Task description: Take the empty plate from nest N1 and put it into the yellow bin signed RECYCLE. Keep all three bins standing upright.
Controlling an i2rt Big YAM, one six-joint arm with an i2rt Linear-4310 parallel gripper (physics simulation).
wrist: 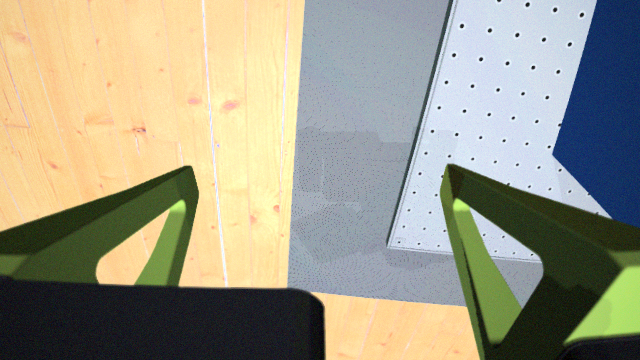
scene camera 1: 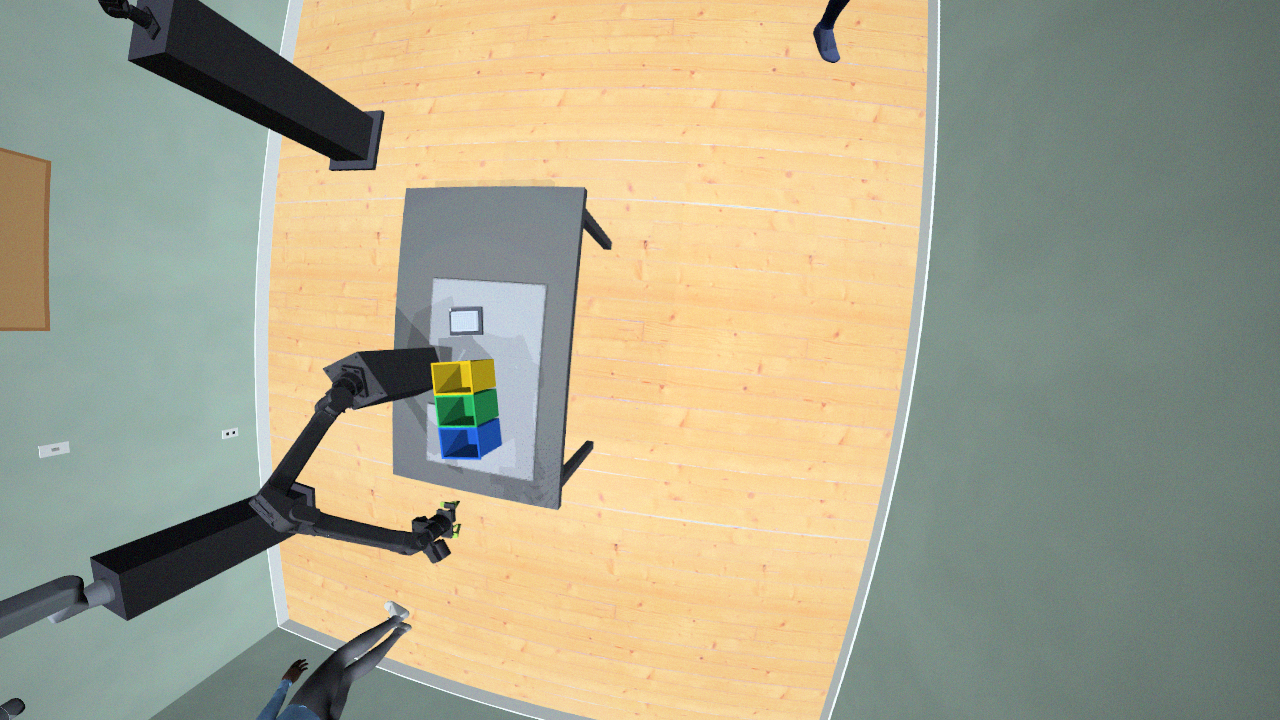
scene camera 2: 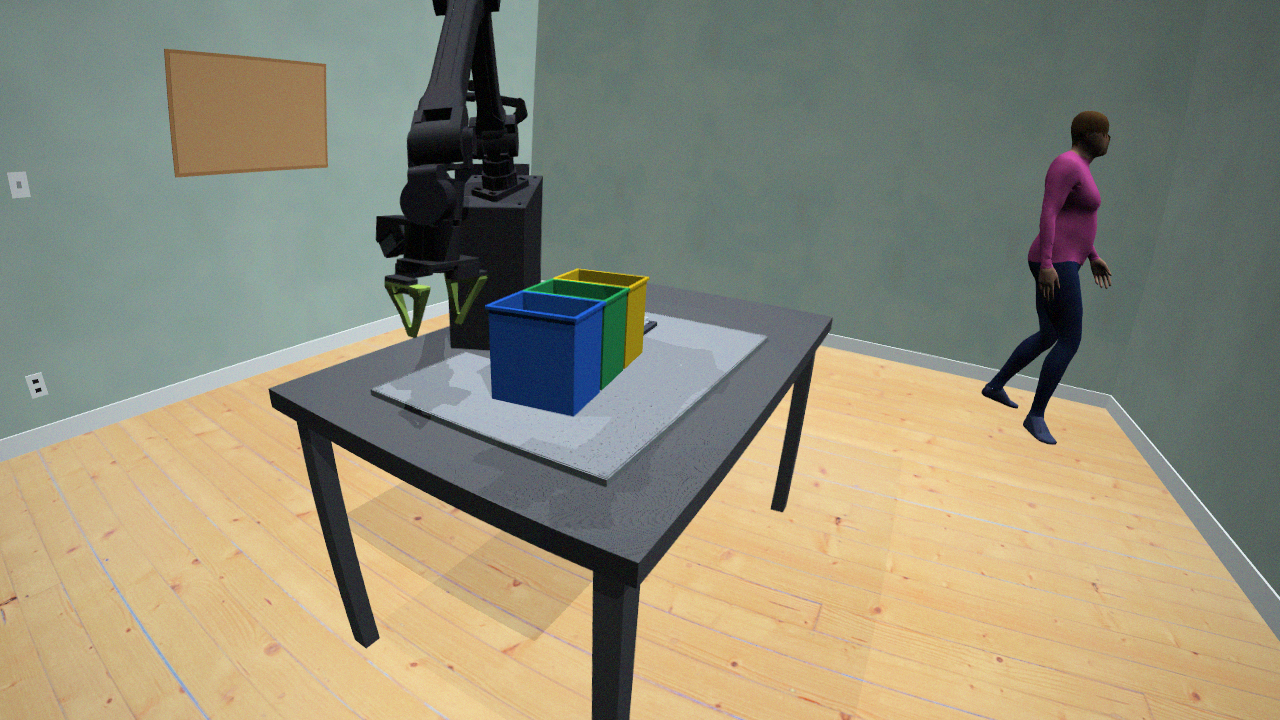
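A pale rectangular plate lies in a dark-rimmed nest; the nest's label is not legible. The yellow bin, green bin and blue bin stand upright in a row, yellow nearest the nest. The RECYCLE sign does not show. My gripper is open and empty, with green fingers pointing down. It hangs above table height near the blue-bin end, away from the nest. The plate is not visible in the wrist view.
The bins and nest are on a perforated light board on the dark table. The black arm pedestal stands beside the bins. A person stands beyond the table.
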